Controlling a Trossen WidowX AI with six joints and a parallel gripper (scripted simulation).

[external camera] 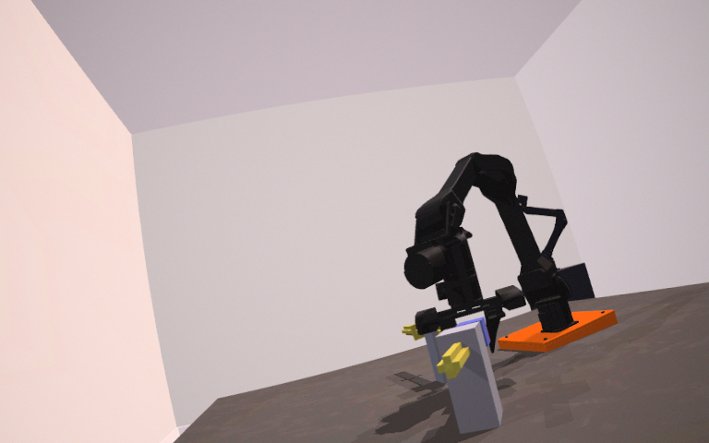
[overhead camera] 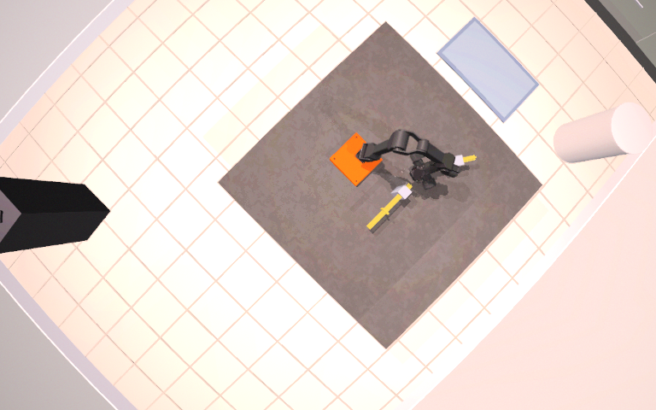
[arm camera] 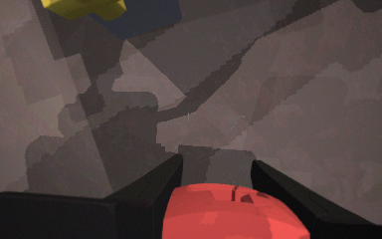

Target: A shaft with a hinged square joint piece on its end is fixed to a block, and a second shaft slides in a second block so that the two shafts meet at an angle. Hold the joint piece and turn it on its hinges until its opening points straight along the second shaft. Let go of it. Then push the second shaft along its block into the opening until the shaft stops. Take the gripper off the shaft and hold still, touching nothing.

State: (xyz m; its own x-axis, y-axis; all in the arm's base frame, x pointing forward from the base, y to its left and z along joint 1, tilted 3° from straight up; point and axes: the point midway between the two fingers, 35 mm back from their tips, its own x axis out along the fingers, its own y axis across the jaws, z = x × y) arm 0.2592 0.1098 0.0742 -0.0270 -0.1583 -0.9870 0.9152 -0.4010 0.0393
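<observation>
Now: gripper tip 1 cm short of the red joint piece, 2 cm to the right of it and 4 cm below it.
</observation>
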